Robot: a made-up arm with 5 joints. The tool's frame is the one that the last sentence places.
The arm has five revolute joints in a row. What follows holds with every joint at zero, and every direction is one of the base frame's. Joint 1 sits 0.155 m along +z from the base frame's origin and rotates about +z. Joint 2 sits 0.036 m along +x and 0.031 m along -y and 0.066 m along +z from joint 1 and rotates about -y. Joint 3 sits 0.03 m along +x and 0.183 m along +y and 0.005 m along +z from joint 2 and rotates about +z. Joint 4 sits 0.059 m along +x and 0.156 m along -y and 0.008 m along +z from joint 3 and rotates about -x. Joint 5 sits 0.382 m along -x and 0.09 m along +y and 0.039 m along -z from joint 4 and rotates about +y. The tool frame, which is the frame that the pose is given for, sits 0.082 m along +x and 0.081 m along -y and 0.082 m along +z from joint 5; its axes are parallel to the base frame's.
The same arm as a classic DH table. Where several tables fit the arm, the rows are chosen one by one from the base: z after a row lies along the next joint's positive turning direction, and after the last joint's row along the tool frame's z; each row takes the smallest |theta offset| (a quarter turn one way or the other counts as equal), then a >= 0, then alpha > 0; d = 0 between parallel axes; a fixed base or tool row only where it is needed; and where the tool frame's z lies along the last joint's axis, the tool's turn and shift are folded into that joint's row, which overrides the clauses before.
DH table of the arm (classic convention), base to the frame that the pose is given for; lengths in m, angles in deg. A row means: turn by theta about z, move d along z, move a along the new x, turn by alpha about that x. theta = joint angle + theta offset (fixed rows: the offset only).
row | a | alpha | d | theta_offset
joint 1 | 0.036 | 90 | 0.221 | 0
joint 2 | 0.03 | -90 | -0.152 | 0
joint 3 | 0.156 | 90 | 0.013 | -90
joint 4 | 0.039 | 90 | 0.323 | -90
joint 5 | 0.082 | 90 | 0.009 | -90
tool (fixed) | 0 | 0 | 0.082 | 0

